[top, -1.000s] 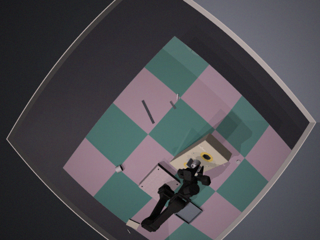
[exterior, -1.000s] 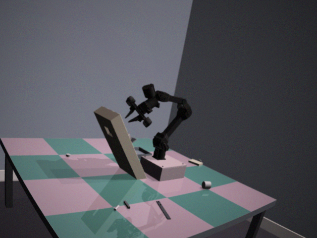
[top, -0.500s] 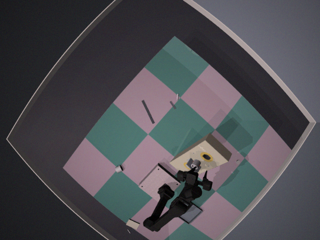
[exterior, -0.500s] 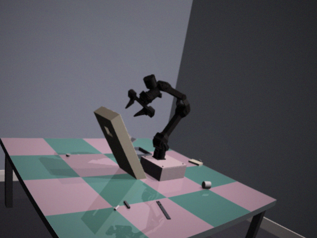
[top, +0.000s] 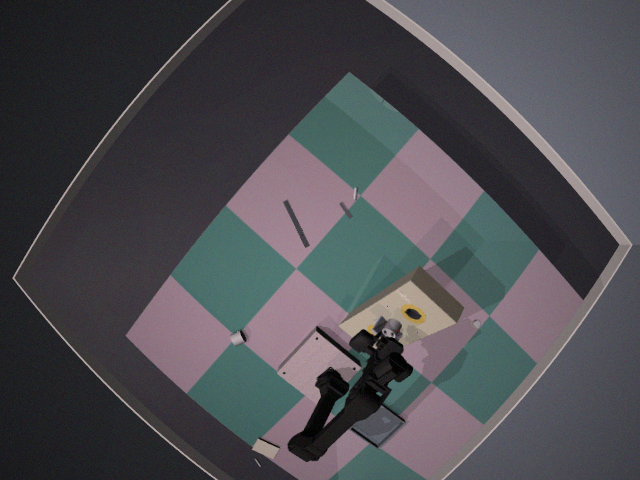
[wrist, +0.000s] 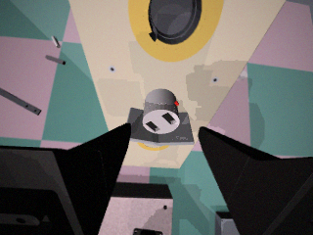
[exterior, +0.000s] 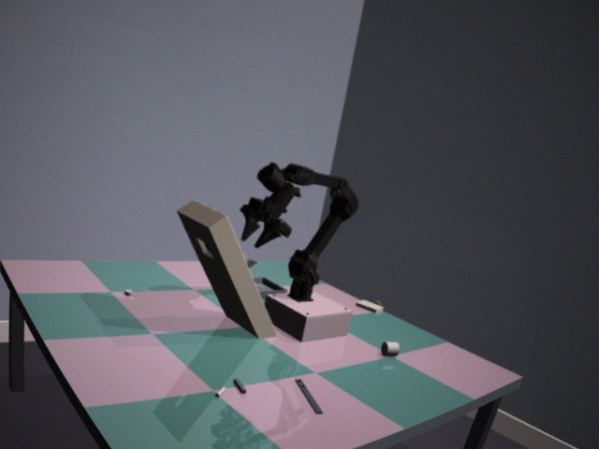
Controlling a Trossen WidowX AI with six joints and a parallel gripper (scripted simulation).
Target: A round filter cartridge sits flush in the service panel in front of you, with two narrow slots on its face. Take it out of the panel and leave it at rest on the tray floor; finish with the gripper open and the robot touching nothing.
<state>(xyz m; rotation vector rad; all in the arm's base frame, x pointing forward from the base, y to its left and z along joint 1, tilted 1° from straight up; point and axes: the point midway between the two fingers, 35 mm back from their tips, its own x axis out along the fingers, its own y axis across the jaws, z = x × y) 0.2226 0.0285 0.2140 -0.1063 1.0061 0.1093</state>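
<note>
The white round filter cartridge lies 5 cm below my gripper tip and 2 cm ahead of it. From my gripper tip the other things lie so: short dark piece (35 cm to the left, 26 cm below, 17 cm ahead); then grey tray (31 cm to the right, 26 cm below, 26 cm behind).
</note>
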